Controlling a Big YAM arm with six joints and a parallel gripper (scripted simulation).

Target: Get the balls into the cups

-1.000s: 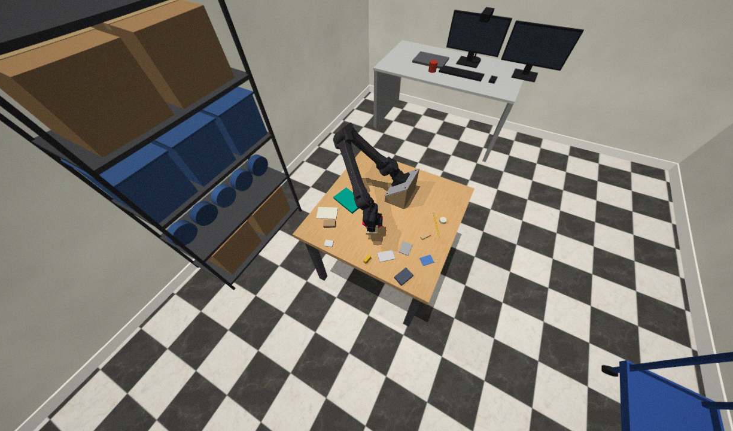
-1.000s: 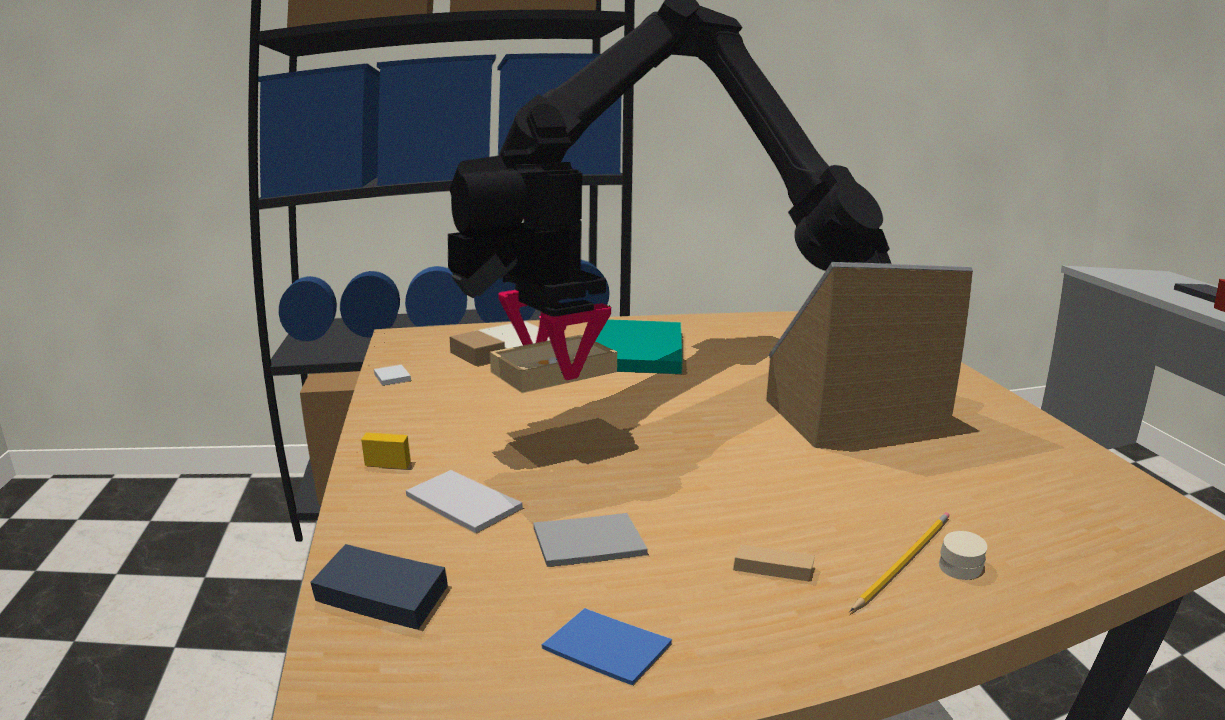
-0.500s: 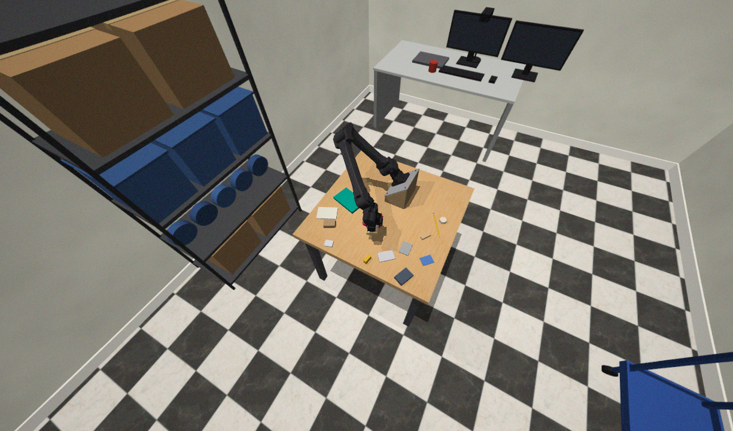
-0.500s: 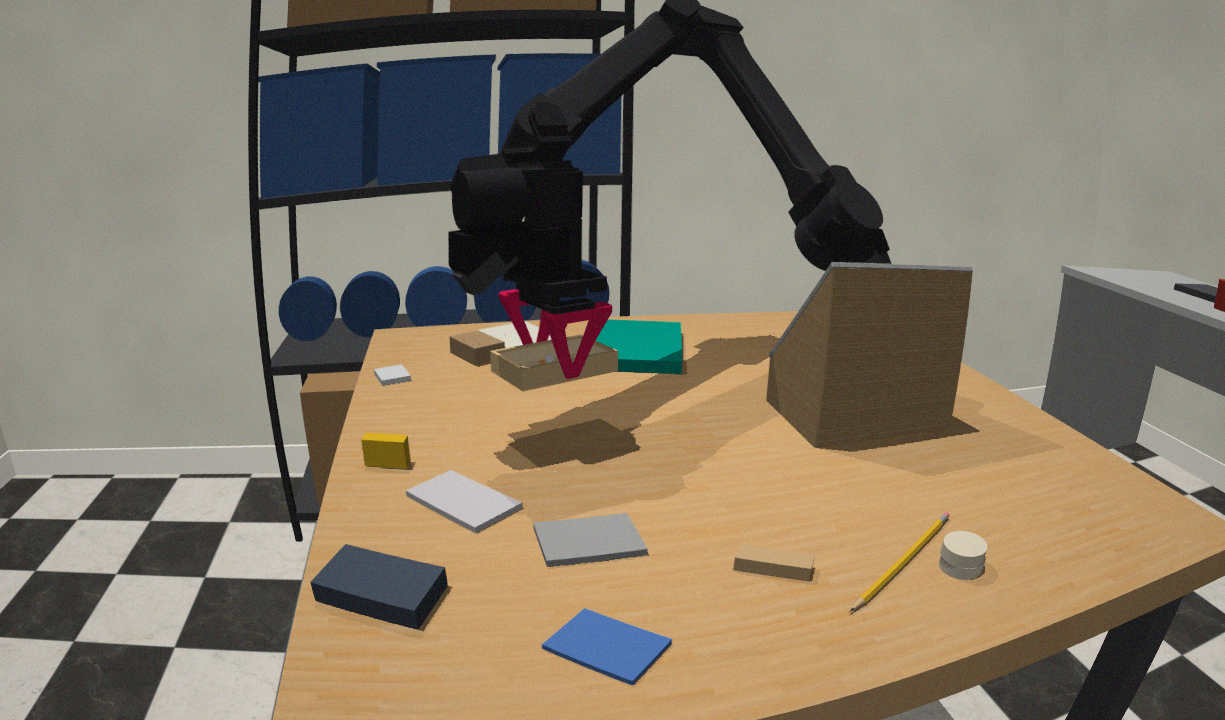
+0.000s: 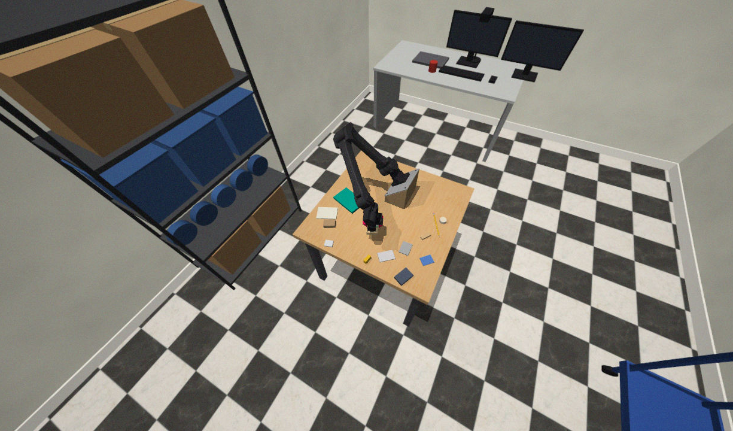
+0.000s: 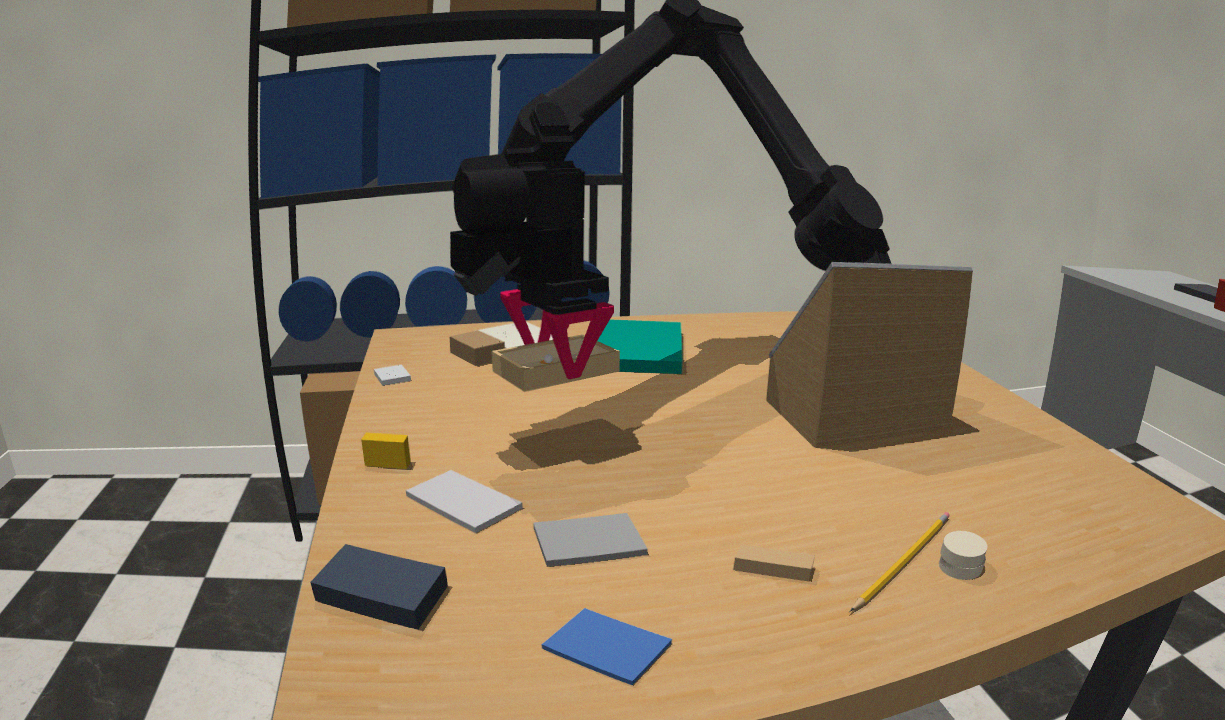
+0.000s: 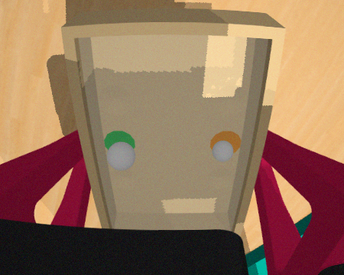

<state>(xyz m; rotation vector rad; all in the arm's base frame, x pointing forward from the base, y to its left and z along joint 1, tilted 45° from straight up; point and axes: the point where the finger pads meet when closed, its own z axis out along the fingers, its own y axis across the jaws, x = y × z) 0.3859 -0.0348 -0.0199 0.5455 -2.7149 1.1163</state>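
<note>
Now: the wooden puzzle 10 mm below my hand. The rest, counted from my hand: yellow block 180 mm ahead, 60 mm to the left, 70 mm below; grey plate 10 mm ahead, 220 mm to the left, 80 mm below; small brown block 70 mm ahead, 280 mm to the right, 70 mm below.
</note>
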